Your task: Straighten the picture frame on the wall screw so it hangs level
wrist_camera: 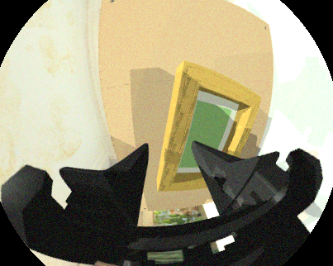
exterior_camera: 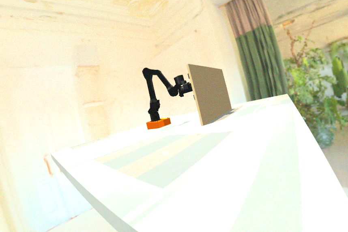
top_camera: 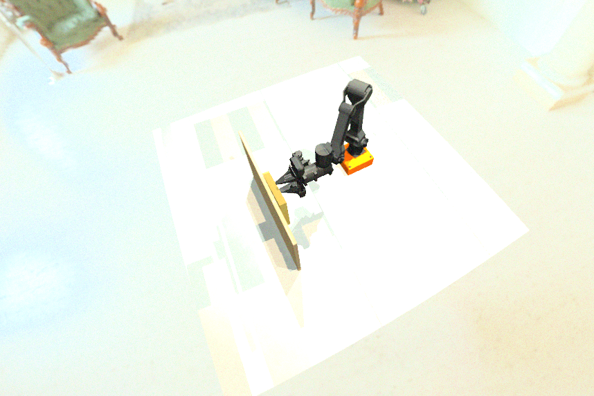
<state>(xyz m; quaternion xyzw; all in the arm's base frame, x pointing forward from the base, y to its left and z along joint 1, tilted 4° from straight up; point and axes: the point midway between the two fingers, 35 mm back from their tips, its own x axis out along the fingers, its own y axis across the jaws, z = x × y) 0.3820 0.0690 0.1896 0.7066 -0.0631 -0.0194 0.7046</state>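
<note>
My gripper tip is 6 cm above the gold picture frame, 2 cm short of it and 1 cm to the right of it. The rest, counted from my gripper tip: tan wall panel (7 cm below, 3 cm ahead).
</note>
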